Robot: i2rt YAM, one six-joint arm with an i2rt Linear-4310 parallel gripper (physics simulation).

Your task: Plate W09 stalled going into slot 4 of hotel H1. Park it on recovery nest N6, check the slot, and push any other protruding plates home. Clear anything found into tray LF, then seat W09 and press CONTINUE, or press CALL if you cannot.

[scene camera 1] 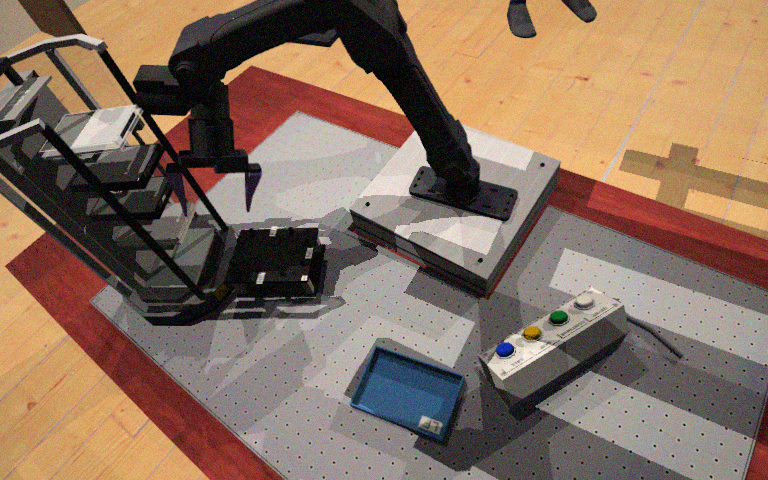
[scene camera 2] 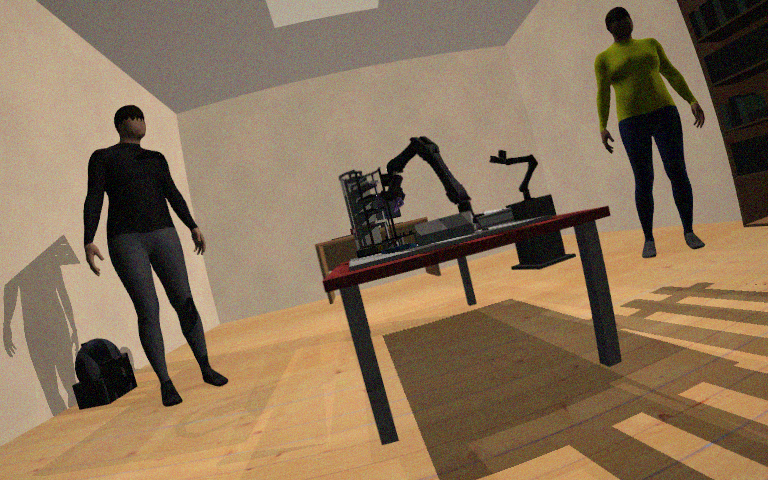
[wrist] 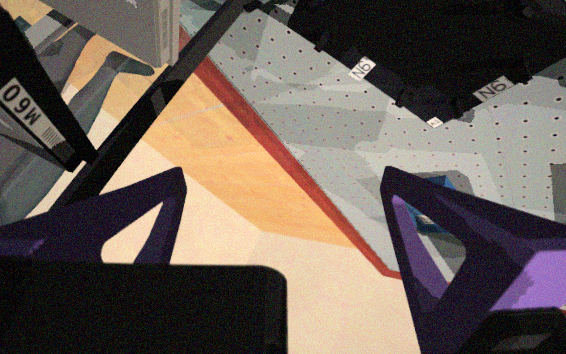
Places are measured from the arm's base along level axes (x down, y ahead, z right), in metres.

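Pixels of known places: gripper, fingertip midpoint: (scene camera 1: pixel 217 213) (scene camera 2: pixel 386 211) (wrist: pixel 283 177); arm's base, link origin: (scene camera 1: pixel 462 193).
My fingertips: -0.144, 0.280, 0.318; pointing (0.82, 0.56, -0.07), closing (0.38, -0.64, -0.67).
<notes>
Ahead of a thing's pixels: the offset from my fingertips to its top centre, as dx, dy, dz. "spot": to the spot under its first point.
My gripper (scene camera 1: pixel 216 209) (scene camera 2: pixel 398 204) (wrist: pixel 283 177) is open and empty beside hotel H1 @(-0.279, +0.045, +0.166) (scene camera 1: pixel 164 316) (wrist: pixel 132 120), with one finger near its front post. W09 seems to be the light grey plate @(+0.032, +0.039, +0.141) (scene camera 1: pixel 182 233) (wrist: pixel 125 25) low in the hotel; its edge shows near that finger, but its label is not readable now. How far it sticks out, and the slot's inside, I cannot tell. Recovery nest N6 @(+0.127, -0.028, -0.031) (scene camera 1: pixel 274 254) (wrist: pixel 425 45) is black, with no plate visible on it. Blue tray LF @(+0.185, +0.097, -0.363) (scene camera 1: pixel 402 384) (wrist: pixel 442 181) looks empty. The button box @(+0.119, -0.049, -0.550) (scene camera 1: pixel 557 348) has a blue CALL button @(+0.128, -0.002, -0.488) (scene camera 1: pixel 505 349).
Above the grey plate, the hotel holds dark plates @(-0.111, +0.032, +0.124) (scene camera 1: pixel 116 166) @(-0.040, +0.039, +0.141) (scene camera 1: pixel 133 198) and a white plate @(-0.181, +0.029, +0.120) (scene camera 1: pixel 104 130). A labelled black plate edge @(spot: -0.030, +0.004, +0.086) (wrist: pixel 47 100) shows in the wrist view. The arm's base block (scene camera 1: pixel 390 200) stands behind N6. Two people (scene camera 2: pixel 138 198) (scene camera 2: pixel 645 79) stand near the table.
</notes>
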